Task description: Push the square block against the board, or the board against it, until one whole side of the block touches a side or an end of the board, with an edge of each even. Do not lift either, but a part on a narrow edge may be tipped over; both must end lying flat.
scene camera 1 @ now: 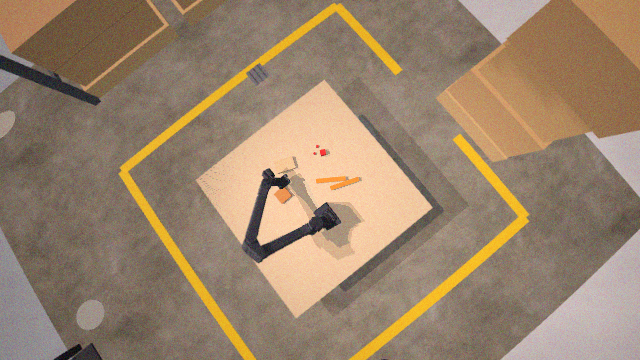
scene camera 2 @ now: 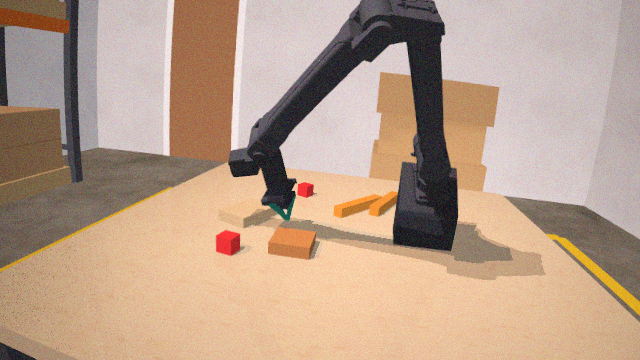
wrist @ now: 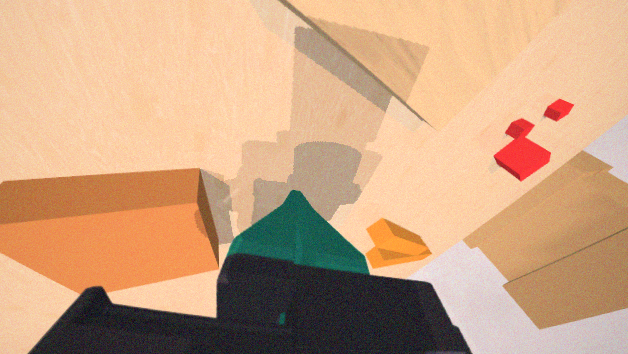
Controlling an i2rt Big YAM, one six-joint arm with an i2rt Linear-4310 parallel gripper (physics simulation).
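Places are measured from the arm's base along level axes (x left, y ahead, z down), in millimetres.
Where they show: gripper, fingertip midpoint: (scene camera 1: 290,181) (scene camera 2: 287,219) (wrist: 294,197); arm's base, link origin: (scene camera 1: 327,217) (scene camera 2: 429,185).
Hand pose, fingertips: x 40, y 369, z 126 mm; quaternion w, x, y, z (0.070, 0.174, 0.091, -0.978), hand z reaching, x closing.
Each offset is from my fingertips to the top centre of the thing.
The square block @(dx +108, dy -36, dz -2 mm) (scene camera 1: 283,195) (scene camera 2: 292,242) (wrist: 135,245), orange-brown, lies flat on the table. The board @(dx -54, dy +126, dz -2 mm) (scene camera 1: 287,164) (scene camera 2: 242,214) (wrist: 465,40), pale tan, lies flat and apart from the block, beyond the gripper in the wrist view. My gripper (scene camera 1: 286,182) (scene camera 2: 287,218) (wrist: 294,197) is shut with nothing between its green fingertips. It hangs above the table between block and board, off the block's corner. In the wrist view the block is to its left, and the board is cut off by the frame's top edge.
A red cube @(dx +168, dy +105, dz -12 mm) (scene camera 2: 228,242) stands near the block. Another red cube @(dx -330, dy -1, dz -12 mm) (scene camera 1: 323,152) (scene camera 2: 305,190) (wrist: 522,157) stands beyond the board, with two small red pieces @(dx -333, dy +66, dz +12 mm) (scene camera 1: 317,146) @(dx -279, dy +40, dz +12 mm) (scene camera 1: 315,153) beside it. Two orange bars @(dx -234, dy -193, dz -3 mm) (scene camera 1: 327,180) @(dx -291, dy -283, dz -3 mm) (scene camera 1: 346,183) lie between the board and the arm's base.
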